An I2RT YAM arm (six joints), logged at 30 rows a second.
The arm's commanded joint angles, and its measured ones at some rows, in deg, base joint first. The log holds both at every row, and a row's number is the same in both.
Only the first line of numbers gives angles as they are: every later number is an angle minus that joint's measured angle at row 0.
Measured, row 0: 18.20 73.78 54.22 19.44 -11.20 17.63
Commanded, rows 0 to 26: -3.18 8.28 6.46 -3.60 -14.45 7.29; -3.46 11.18 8.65 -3.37 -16.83 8.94; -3.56 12.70 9.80 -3.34 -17.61 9.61; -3.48 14.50 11.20 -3.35 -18.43 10.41; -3.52 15.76 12.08 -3.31 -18.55 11.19; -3.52 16.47 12.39 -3.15 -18.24 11.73; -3.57 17.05 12.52 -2.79 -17.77 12.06; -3.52 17.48 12.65 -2.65 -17.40 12.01; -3.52 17.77 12.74 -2.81 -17.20 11.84; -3.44 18.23 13.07 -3.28 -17.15 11.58; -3.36 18.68 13.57 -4.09 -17.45 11.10; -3.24 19.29 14.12 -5.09 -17.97 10.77; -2.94 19.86 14.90 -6.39 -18.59 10.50; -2.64 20.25 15.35 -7.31 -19.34 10.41; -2.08 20.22 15.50 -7.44 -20.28 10.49; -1.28 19.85 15.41 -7.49 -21.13 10.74; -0.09 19.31 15.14 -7.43 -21.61 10.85; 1.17 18.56 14.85 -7.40 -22.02 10.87; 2.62 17.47 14.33 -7.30 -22.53 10.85; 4.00 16.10 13.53 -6.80 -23.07 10.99; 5.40 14.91 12.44 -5.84 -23.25 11.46; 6.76 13.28 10.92 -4.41 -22.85 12.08; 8.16 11.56 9.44 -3.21 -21.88 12.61; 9.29 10.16 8.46 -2.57 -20.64 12.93; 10.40 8.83 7.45 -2.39 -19.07 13.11; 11.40 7.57 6.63 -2.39 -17.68 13.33; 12.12 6.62 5.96 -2.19 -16.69 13.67
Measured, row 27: 4.96 11.28 5.68 -7.60 -8.13 11.32
